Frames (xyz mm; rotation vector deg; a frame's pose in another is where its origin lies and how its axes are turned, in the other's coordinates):
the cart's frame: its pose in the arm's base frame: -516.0 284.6 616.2 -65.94 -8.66 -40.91
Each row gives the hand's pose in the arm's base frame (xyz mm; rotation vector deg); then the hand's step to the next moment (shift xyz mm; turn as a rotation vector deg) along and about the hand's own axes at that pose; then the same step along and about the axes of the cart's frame.
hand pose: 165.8 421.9 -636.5 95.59 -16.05 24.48
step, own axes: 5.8 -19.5 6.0 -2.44 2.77 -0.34
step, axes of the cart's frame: 5.0 19.8 -5.6 -1.86 -3.18 -0.39
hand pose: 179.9 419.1 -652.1 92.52 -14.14 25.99
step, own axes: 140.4 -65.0 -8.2 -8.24 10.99 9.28
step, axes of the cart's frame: 105.3 93.9 64.0 -0.62 -13.34 -9.83
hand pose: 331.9 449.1 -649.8 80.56 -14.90 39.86
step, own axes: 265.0 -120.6 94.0 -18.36 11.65 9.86
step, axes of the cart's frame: 267.2 120.1 88.3 -7.67 -14.95 -16.96
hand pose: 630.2 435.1 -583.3 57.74 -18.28 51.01
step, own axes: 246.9 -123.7 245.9 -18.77 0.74 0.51
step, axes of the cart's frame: 364.6 -16.6 59.0 -10.09 -0.83 -15.83
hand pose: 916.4 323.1 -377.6 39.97 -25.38 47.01
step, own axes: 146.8 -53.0 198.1 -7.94 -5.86 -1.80
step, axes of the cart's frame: 222.1 -114.3 34.6 -1.45 5.23 -8.43
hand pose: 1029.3 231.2 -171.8 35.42 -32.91 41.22
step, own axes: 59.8 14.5 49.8 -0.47 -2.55 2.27
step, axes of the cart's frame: 46.2 -53.3 36.0 2.40 -0.46 -2.43
